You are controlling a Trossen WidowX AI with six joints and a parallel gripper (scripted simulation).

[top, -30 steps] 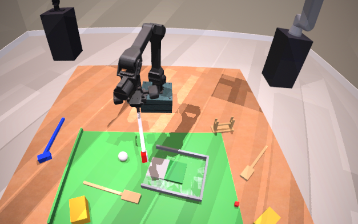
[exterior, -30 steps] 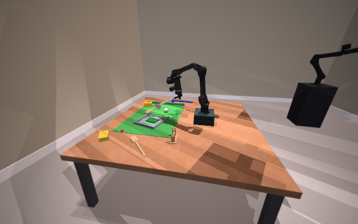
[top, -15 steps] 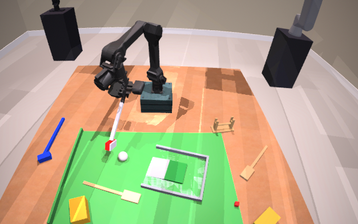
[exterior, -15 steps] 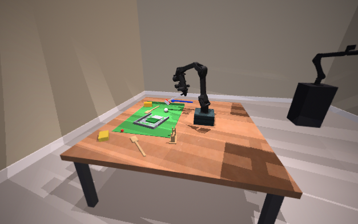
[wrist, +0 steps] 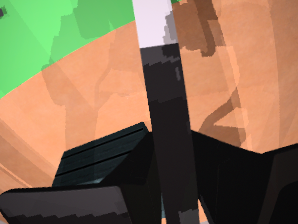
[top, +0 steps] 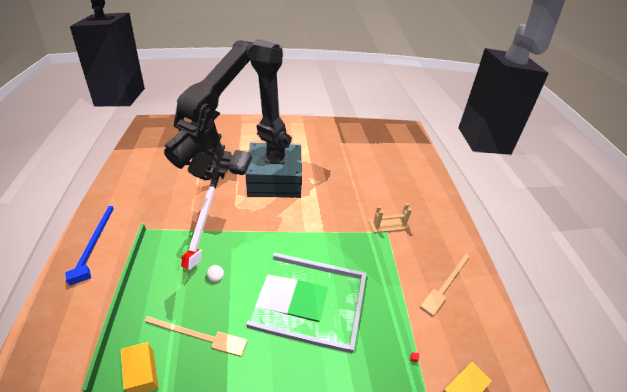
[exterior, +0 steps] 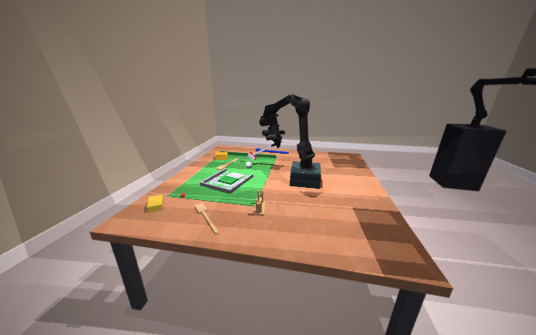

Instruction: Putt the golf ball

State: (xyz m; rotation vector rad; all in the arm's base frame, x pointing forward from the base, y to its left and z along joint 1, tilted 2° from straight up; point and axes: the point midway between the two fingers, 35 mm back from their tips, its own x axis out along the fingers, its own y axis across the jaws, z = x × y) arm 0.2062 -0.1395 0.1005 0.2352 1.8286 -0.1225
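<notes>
The red putter lies 11 cm ahead of my gripper tip, 3 cm below it and 2 cm to the right of it. The rest, counted from my gripper tip: blue putter 38 cm to the right, 15 cm below, 13 cm ahead; white golf ball 21 cm ahead, 14 cm below, 1 cm to the left; green mat 28 cm ahead, 16 cm below, 12 cm to the left.
</notes>
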